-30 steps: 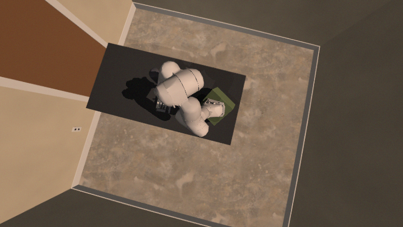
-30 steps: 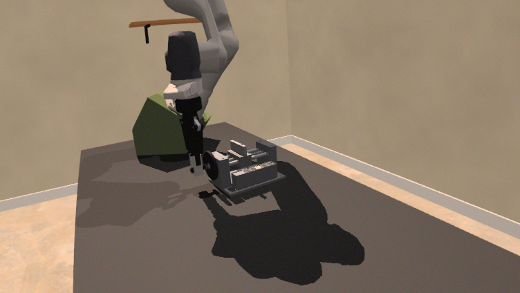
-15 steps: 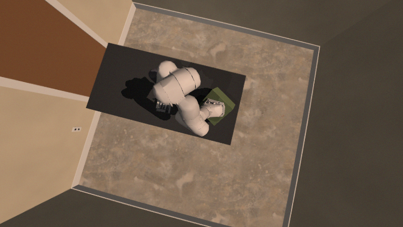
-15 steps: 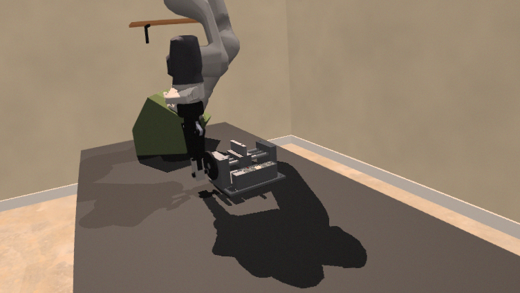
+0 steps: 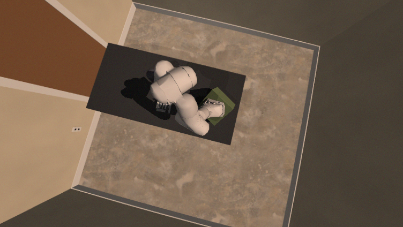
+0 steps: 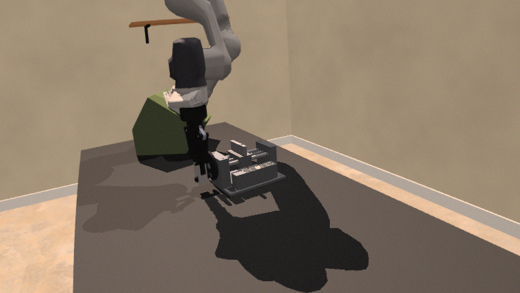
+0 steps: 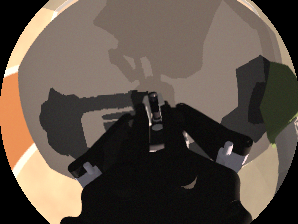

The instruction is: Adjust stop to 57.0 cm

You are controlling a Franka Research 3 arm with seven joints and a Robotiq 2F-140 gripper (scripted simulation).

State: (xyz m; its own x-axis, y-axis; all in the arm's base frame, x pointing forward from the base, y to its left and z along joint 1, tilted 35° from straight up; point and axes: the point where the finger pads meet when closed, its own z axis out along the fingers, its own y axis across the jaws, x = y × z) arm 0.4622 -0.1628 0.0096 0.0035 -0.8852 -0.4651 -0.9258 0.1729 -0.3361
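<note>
My hand is 2 cm to the right of the handwheel and 1 cm above it. The rest, counted from my hand: grey stop fixture: 13 cm to the left, 3 cm above, 1 cm ahead.
</note>
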